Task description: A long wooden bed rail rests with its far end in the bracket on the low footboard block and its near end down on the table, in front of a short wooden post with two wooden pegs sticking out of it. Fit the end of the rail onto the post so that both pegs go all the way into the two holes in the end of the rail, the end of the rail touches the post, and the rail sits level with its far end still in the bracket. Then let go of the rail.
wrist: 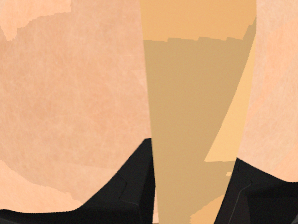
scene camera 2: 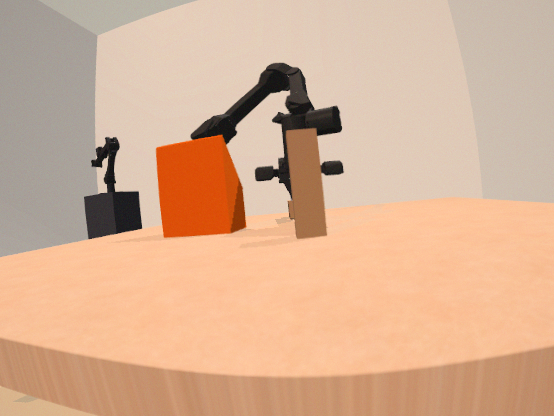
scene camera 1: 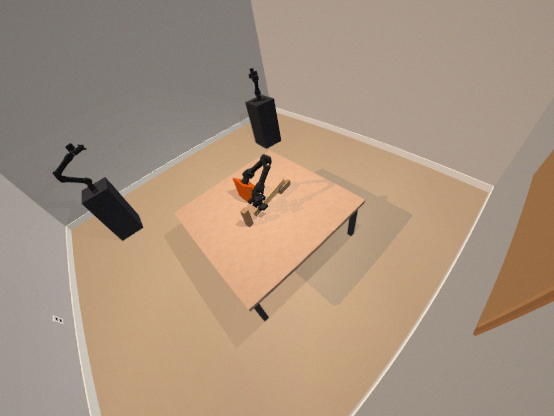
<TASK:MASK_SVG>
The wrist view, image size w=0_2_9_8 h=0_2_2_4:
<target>my gripper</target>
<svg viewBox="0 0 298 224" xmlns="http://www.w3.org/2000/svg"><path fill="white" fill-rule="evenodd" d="M237 157L233 173L230 176L229 185L227 185L225 197L223 197L220 212L218 212L214 224L298 224L298 181L297 183L295 181L294 183L291 183L291 181L289 183L289 181L278 179L278 177L270 175L270 173L267 175L266 172L261 171L259 168L251 167L246 161L242 161ZM152 137L145 137L144 141L138 145L136 151L132 153L132 156L121 165L120 171L117 171L113 177L110 177L104 188L98 190L96 194L89 197L89 200L86 200L77 209L55 213L13 212L13 210L0 209L0 224L153 224L154 190L156 190L156 184L154 184Z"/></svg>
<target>wooden bed rail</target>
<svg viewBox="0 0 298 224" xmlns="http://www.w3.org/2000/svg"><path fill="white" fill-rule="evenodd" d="M140 0L146 80L148 80L150 125L152 125L152 155L158 224L214 224L214 220L216 220L217 214L220 212L223 197L225 197L231 173L233 173L239 145L241 145L243 129L245 129L251 81L253 81L255 40L257 40L255 39L255 36L257 36L255 34L257 32L257 3L255 2L257 0Z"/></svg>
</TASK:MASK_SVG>
